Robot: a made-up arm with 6 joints.
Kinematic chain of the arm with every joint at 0, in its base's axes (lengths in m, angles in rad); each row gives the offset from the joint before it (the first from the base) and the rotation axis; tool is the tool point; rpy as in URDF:
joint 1: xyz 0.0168 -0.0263 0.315 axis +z
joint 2: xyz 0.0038 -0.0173 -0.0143 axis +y
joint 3: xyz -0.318 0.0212 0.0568 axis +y
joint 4: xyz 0.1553 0.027 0.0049 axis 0.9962 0 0.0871
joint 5: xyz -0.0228 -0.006 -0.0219 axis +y
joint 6: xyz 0.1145 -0.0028 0.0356 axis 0.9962 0 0.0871
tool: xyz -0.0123 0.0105 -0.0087 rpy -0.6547 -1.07 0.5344
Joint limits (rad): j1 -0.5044..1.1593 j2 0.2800..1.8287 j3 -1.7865..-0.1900 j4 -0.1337..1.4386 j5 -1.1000..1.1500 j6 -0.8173..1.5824
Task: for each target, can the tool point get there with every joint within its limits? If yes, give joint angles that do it. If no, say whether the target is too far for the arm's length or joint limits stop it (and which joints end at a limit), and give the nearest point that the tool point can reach.
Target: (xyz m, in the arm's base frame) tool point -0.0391 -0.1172 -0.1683
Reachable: no: joint limits stop it (at a limit: joint 1, joint 2, joint 3, joint 5, joint 6) | nearest point -0.0496 -0.1085 0.3241 | short by 0.493 m
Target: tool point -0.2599 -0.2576 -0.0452
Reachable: no: joint limits stop it (at a limit: joint 1, joint 2, joint 3, joint 5, joint 6) | nearest point -0.0786 -0.0958 0.3279 | short by 0.445 m
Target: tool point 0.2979 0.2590 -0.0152
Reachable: no: joint limits stop it (at a limit: joint 2, joint 6) | nearest point 0.1836 0.1430 0.3691 | short by 0.417 m
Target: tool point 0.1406 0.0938 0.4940
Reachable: yes | joints 0.6267 1.3369 -0.5339 0.3003 -0.2436 0.8803
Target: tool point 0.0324 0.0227 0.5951
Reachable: yes | joints -0.2968 0.5930 -0.9577 0.5072 0.3621 0.4504
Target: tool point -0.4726 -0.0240 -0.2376
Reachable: no: too far | nearest point -0.1056 -0.0257 0.3305 | short by 0.676 m
